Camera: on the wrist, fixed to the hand. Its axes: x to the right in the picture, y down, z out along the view.
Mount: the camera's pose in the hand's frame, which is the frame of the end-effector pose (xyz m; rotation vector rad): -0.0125 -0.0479 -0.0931 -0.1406 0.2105 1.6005
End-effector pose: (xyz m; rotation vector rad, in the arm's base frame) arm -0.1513 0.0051 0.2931 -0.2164 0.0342 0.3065
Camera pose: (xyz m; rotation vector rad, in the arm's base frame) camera -0.1488 -0.0633 0.2129 -0.3255 0.4044 1.8831
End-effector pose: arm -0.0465 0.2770 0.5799 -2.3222 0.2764 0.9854
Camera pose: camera 0.0185 0.2594 0.6610 1.6942 -2.0441 -1.1441
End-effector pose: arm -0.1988 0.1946 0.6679 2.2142 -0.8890 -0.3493
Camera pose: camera -0.1397 0.2759 0.6999 0.8365 -2.0192 0.5522
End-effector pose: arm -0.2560 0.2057 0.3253 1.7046 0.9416 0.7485
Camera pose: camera -0.3510 0.2476 0.3071 2.0444 -0.6045 1.9286
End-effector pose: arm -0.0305 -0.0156 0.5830 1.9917 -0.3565 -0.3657
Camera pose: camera 0.0002 0.0852 0.5801 1.0676 -1.5216 0.7953
